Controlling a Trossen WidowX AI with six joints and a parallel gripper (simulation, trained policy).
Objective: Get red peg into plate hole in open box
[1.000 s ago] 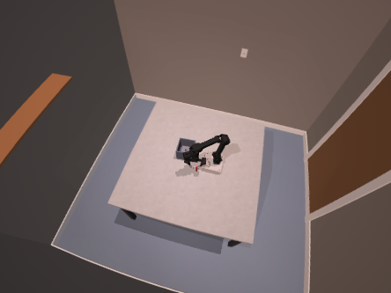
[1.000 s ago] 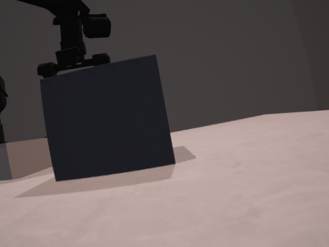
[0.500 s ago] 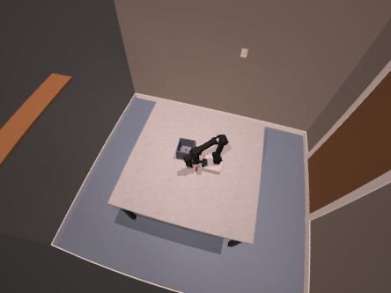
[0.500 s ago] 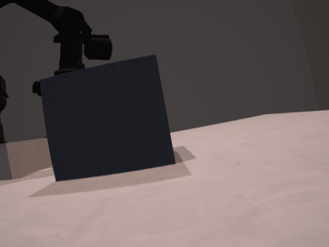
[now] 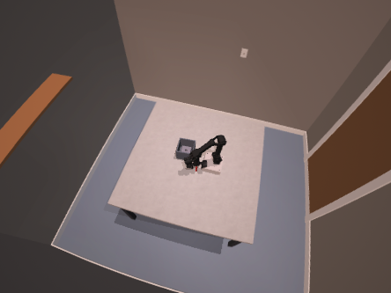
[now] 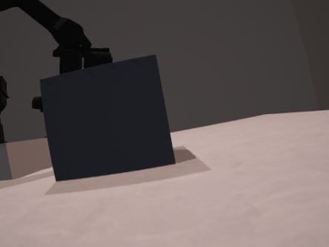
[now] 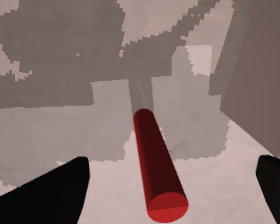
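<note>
Now: the red peg 20 mm below my gripper tip and 10 mm ahead of it. From my gripper tip the other things lie so: plate: 180 mm to the right, 130 mm ahead, 10 mm below.
</note>
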